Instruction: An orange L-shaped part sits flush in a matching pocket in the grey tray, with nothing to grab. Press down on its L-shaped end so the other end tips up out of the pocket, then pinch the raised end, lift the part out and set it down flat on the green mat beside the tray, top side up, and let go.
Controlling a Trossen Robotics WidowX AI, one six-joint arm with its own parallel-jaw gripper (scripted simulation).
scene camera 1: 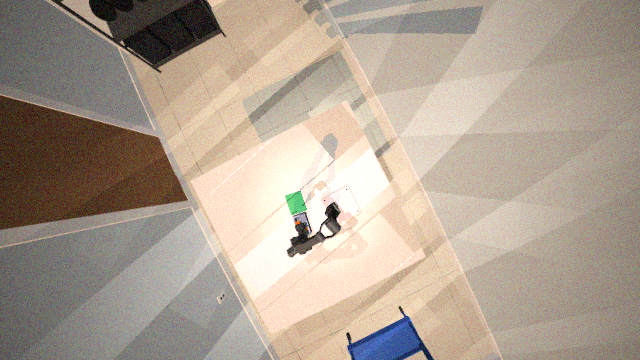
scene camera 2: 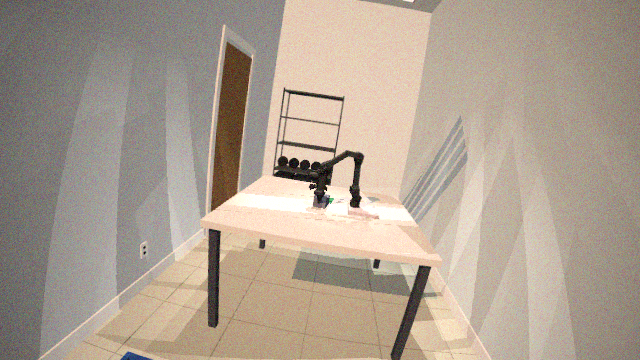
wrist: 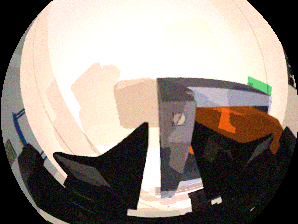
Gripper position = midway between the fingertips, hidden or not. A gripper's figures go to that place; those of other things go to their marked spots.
Labels:
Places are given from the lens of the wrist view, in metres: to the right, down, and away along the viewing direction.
my gripper (wrist: 168, 125): 0.02, 0.01, 0.09
orange L-shaped part (wrist: 242, 124): 0.07, 0.01, 0.05

